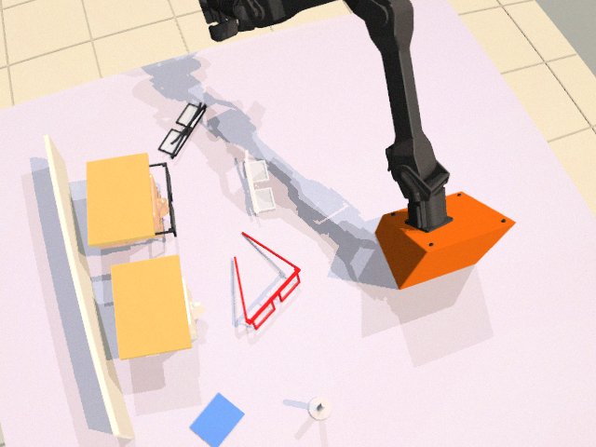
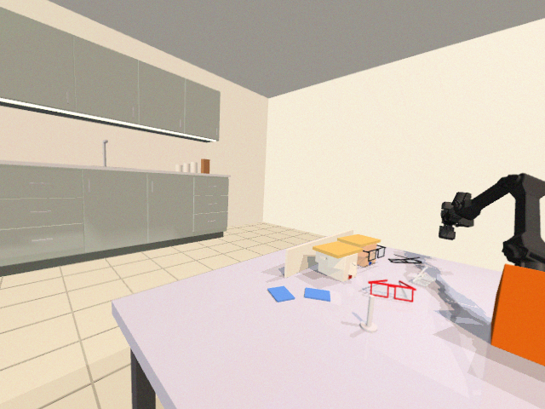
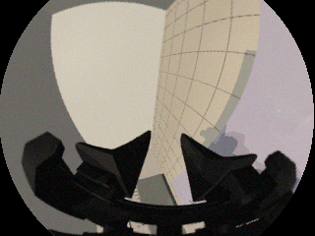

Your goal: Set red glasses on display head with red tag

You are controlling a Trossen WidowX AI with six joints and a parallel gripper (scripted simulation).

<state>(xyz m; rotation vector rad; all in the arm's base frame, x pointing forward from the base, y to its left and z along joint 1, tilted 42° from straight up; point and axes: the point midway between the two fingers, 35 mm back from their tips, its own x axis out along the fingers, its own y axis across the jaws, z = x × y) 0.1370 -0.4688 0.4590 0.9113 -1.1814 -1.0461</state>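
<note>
Right now my gripper tip is 860 mm to the right of the white peg, 190 mm short of it and 150 mm above it. The rest, counted from my gripper tip: skin-coloured head: 370 mm to the left, 310 mm ahead, 120 mm below; then cream board: 460 mm ahead, 450 mm to the left, 120 mm below; then display head: 590 mm to the left, 340 mm ahead, 120 mm below.
</note>
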